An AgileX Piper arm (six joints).
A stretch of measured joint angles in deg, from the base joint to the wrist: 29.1 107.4 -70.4 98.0 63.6 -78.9; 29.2 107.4 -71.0 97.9 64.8 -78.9; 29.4 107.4 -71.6 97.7 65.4 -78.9; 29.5 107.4 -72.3 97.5 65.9 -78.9; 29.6 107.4 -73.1 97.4 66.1 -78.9; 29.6 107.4 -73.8 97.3 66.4 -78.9; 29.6 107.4 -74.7 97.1 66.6 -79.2; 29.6 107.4 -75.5 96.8 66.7 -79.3; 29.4 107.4 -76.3 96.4 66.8 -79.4; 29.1 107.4 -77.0 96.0 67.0 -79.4; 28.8 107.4 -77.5 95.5 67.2 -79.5; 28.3 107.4 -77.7 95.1 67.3 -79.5; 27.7 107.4 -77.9 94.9 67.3 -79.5; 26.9 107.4 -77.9 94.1 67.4 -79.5; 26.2 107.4 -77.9 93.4 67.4 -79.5; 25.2 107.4 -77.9 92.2 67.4 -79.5; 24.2 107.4 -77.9 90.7 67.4 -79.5; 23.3 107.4 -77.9 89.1 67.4 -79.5; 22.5 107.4 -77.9 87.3 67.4 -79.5; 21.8 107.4 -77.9 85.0 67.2 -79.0; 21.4 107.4 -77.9 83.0 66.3 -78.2; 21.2 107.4 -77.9 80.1 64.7 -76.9; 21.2 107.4 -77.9 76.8 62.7 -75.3
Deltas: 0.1 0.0 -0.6 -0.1 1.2 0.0; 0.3 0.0 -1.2 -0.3 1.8 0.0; 0.4 0.0 -1.9 -0.5 2.3 0.0; 0.5 0.0 -2.7 -0.6 2.5 0.0; 0.5 0.0 -3.4 -0.7 2.8 0.0; 0.5 0.0 -4.3 -0.9 3.0 -0.3; 0.5 0.0 -5.1 -1.2 3.1 -0.4; 0.3 0.0 -5.9 -1.6 3.2 -0.5; 0.0 0.0 -6.6 -2.0 3.4 -0.5; -0.3 0.0 -7.1 -2.5 3.6 -0.6; -0.8 0.0 -7.3 -2.9 3.7 -0.6; -1.4 0.0 -7.5 -3.1 3.7 -0.6; -2.2 0.0 -7.5 -3.9 3.8 -0.6; -2.9 0.0 -7.5 -4.6 3.8 -0.6; -3.9 0.0 -7.5 -5.8 3.8 -0.6; -4.9 0.0 -7.5 -7.3 3.8 -0.6; -5.8 0.0 -7.5 -8.9 3.8 -0.6; -6.6 0.0 -7.5 -10.7 3.8 -0.6; -7.3 0.0 -7.5 -13.0 3.6 -0.1; -7.7 0.0 -7.5 -15.0 2.7 0.7; -7.9 0.0 -7.5 -17.9 1.1 2.0; -7.9 0.0 -7.5 -21.2 -0.9 3.6
